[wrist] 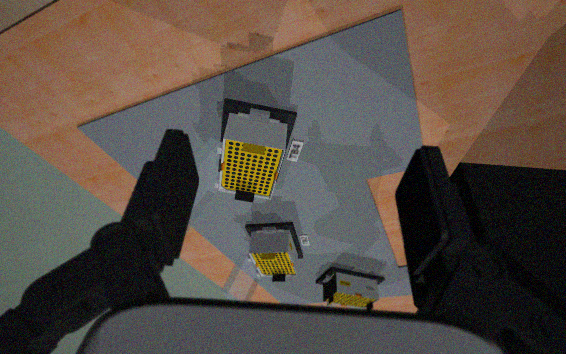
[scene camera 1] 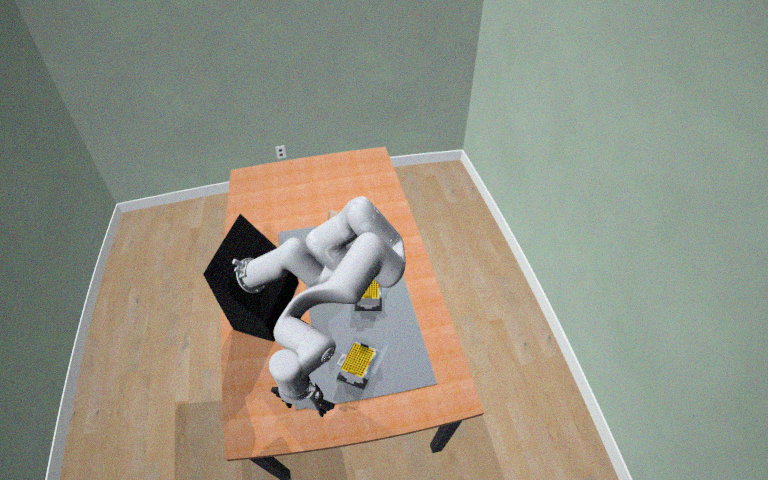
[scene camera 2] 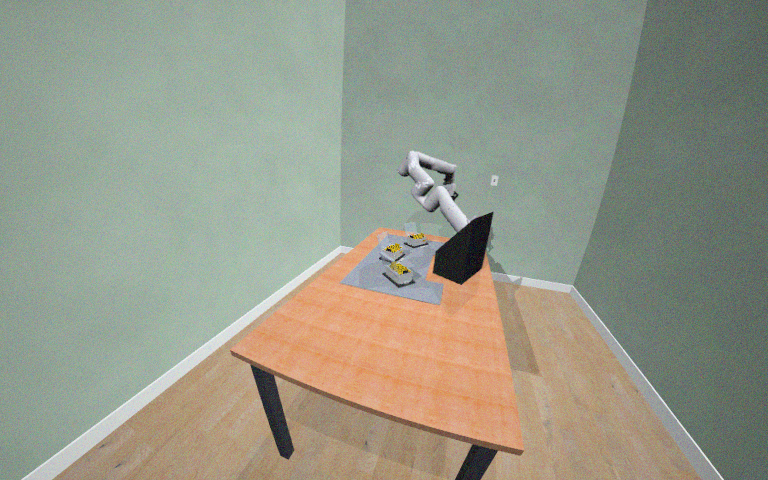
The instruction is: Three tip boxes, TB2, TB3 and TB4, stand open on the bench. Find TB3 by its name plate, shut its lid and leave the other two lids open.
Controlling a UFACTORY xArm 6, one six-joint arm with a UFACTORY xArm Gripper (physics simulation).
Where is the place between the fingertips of my gripper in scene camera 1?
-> At 307,407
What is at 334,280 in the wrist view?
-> A TB3 tip box.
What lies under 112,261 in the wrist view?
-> My gripper.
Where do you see a grey mat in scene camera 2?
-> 368,274
